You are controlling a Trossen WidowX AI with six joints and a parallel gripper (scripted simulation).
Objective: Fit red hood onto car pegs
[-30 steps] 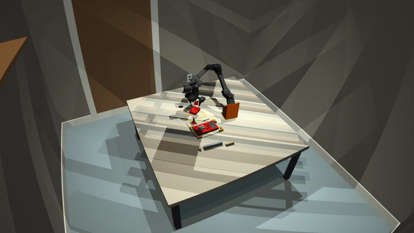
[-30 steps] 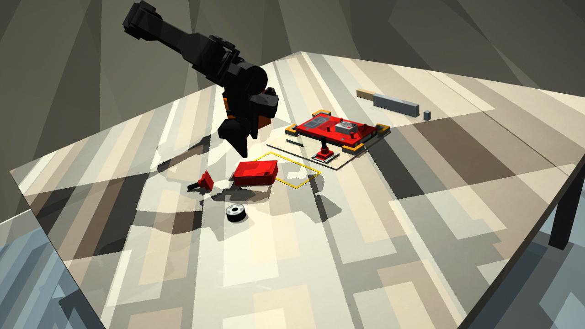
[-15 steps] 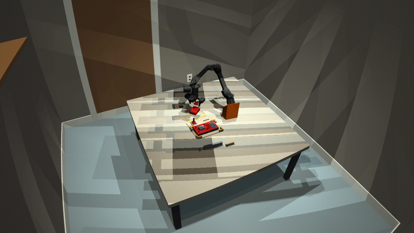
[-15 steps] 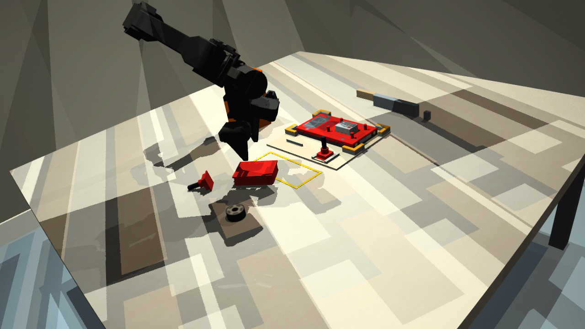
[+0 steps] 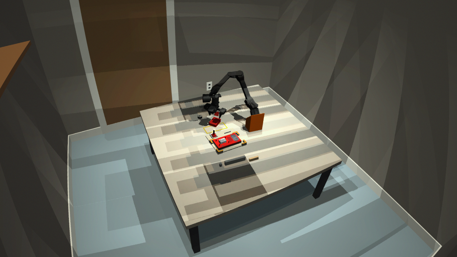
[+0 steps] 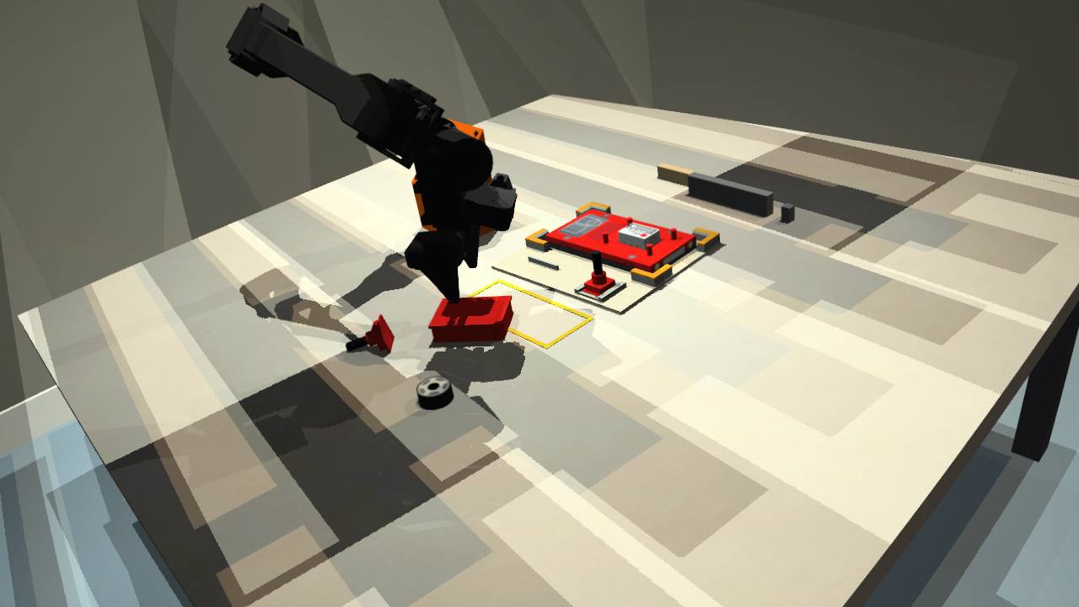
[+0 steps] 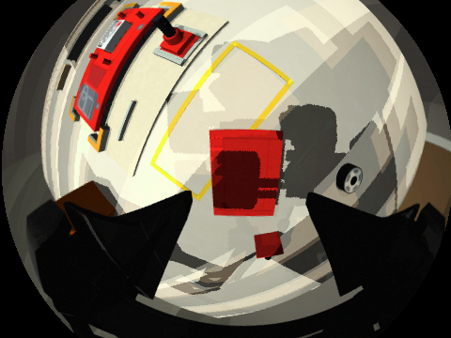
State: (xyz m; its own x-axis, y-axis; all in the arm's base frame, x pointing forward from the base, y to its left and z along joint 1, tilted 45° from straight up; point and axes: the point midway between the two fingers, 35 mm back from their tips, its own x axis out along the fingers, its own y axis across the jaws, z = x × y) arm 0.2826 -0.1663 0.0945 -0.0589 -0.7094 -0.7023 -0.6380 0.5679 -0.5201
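Now: the red hood 50 mm below my gripper tip. Round my gripper tip: black wheel (90 mm ahead, 120 mm to the right, 60 mm below).
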